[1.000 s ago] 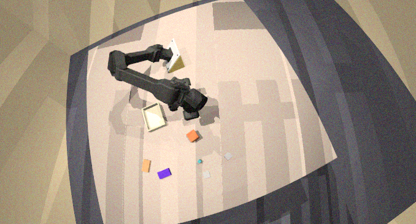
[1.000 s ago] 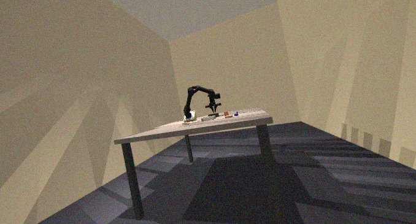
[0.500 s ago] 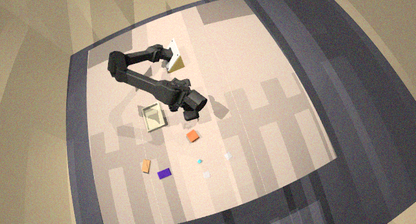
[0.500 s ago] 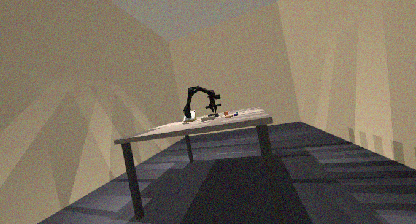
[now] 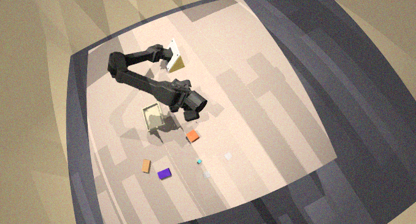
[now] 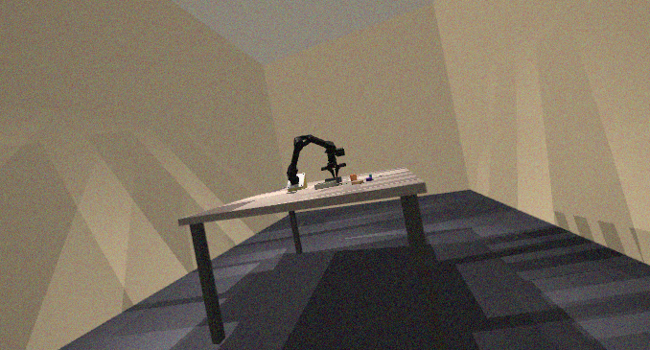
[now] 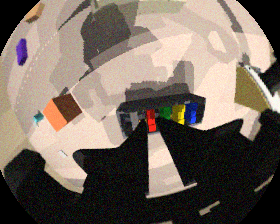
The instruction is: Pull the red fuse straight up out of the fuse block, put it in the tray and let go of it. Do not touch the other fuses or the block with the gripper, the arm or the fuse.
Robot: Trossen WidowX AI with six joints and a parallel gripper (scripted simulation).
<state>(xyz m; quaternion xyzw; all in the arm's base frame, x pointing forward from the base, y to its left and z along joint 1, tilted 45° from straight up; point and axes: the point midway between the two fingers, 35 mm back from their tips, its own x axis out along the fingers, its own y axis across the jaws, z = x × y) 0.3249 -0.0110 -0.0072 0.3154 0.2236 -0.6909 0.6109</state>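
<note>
My gripper tip is now 10 mm above the red fuse. Also, from my gripper tip: cream tray 40 mm behind, 210 mm to the right, 30 mm below.
</note>
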